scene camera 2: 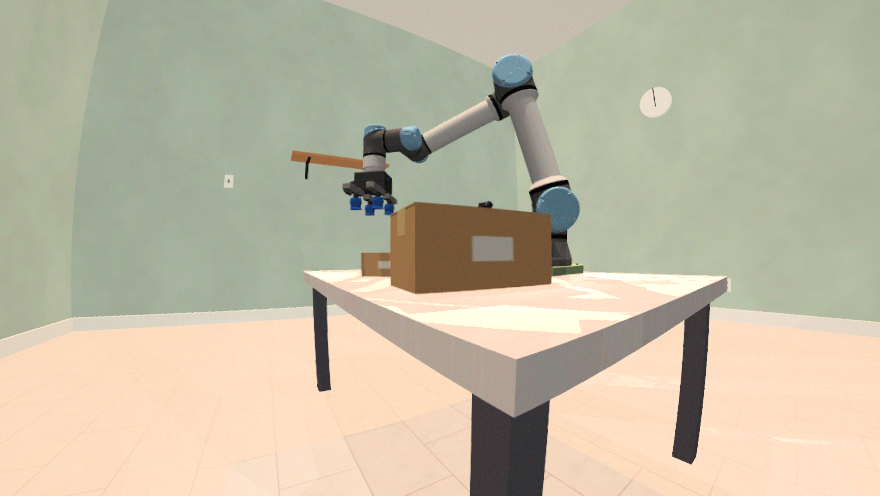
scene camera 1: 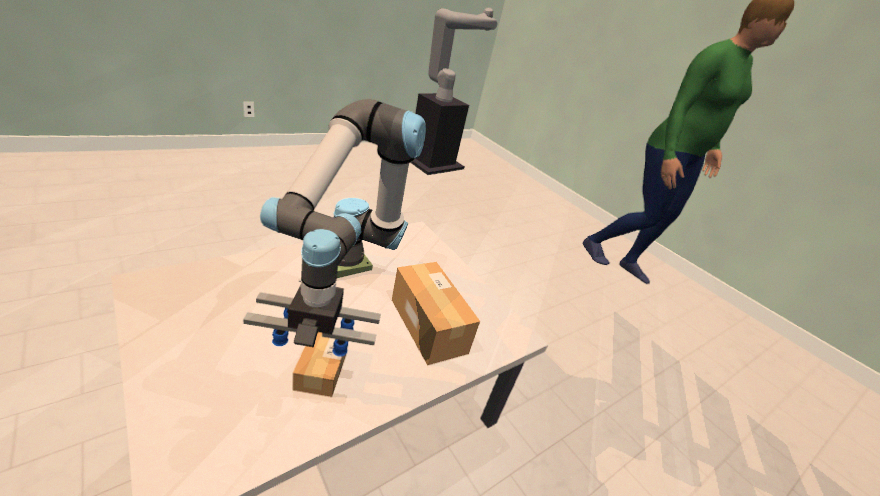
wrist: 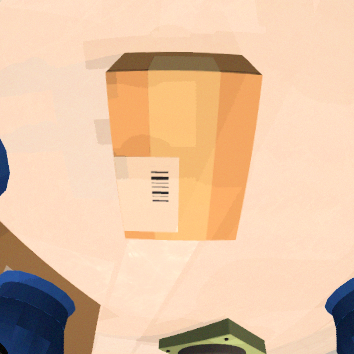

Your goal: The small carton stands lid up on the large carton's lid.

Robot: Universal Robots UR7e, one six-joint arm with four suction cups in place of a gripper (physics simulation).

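Places are measured from the arm's base along level axes (x ahead, y left, z up), in metres.
Pixels of known places: hand, its tool point: (scene camera 2: 373,211) (wrist: 207,251).
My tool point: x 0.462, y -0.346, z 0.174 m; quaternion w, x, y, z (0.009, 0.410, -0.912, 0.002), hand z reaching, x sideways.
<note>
For each thing: its middle in the pictures, then the offset to it from my tool point.
- small carton, middle of its body: (wrist: 181,147) (scene camera 1: 322,361) (scene camera 2: 390,264) dx -0.039, dy +0.047, dz -0.170 m
- large carton, middle of its body: (scene camera 2: 472,249) (scene camera 1: 432,309) dx -0.026, dy +0.429, dz -0.132 m
The small carton (scene camera 1: 317,369) (scene camera 2: 374,264) (wrist: 230,150) stands lid up on the table, with a barcode label on its lid. In scene camera 2 it is partly hidden behind the large carton. The large carton (scene camera 1: 452,308) (scene camera 2: 443,252) (wrist: 82,320) stands lid up on the same table, apart from the small one; its lid carries nothing. My suction gripper (scene camera 1: 313,330) (scene camera 2: 372,206) hangs level above the small carton's base-side part, with a clear gap below the blue cups. It is open and holds nothing. The wrist view shows the small carton upright in the frame, between the cups.
The table (scene camera 1: 184,369) (scene camera 2: 554,369) carries both cartons and the arm's green base plate (scene camera 1: 357,268) (wrist: 210,334). A person in a green top (scene camera 1: 702,104) is at the right, off the table. Another robot's black pedestal (scene camera 1: 440,129) stands on the floor behind.
</note>
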